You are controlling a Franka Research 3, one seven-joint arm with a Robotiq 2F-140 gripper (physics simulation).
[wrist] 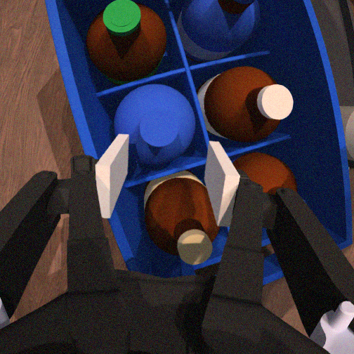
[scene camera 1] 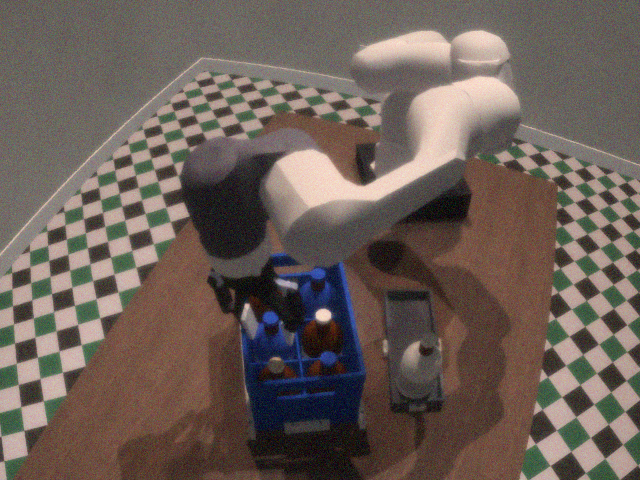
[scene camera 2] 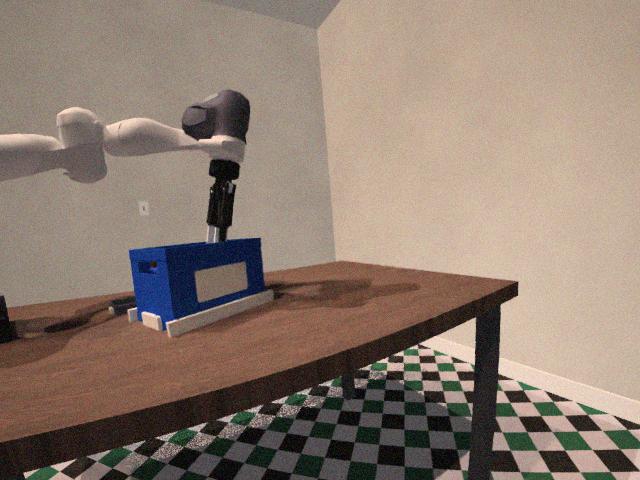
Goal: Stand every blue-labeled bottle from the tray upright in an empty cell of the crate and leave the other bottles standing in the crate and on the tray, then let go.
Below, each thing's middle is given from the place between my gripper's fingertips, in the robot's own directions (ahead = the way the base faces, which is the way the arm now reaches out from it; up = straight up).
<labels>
I see the white-capped bottle (scene camera 1: 320, 335) 70 mm behind my hand, 60 mm to the left of it and 60 mm below it.
</labels>
